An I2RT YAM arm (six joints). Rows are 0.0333 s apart.
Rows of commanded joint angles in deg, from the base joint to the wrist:
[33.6, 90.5, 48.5, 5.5, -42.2, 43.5]
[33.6, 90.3, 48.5, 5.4, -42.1, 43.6]
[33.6, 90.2, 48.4, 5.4, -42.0, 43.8]
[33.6, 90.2, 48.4, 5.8, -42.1, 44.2]
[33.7, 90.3, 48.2, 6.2, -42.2, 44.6]
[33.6, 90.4, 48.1, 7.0, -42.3, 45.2]
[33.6, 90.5, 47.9, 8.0, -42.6, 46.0]
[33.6, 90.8, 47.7, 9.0, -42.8, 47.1]
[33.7, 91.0, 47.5, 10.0, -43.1, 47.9]
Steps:
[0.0, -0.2, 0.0, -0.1, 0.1, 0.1]
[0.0, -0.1, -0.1, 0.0, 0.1, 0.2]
[0.0, 0.0, 0.0, 0.4, -0.1, 0.4]
[0.1, 0.1, -0.2, 0.4, -0.1, 0.4]
[-0.1, 0.1, -0.1, 0.8, -0.1, 0.6]
[0.0, 0.1, -0.2, 1.0, -0.3, 0.8]
[0.0, 0.3, -0.2, 1.0, -0.2, 1.1]
[0.1, 0.2, -0.2, 1.0, -0.3, 0.8]

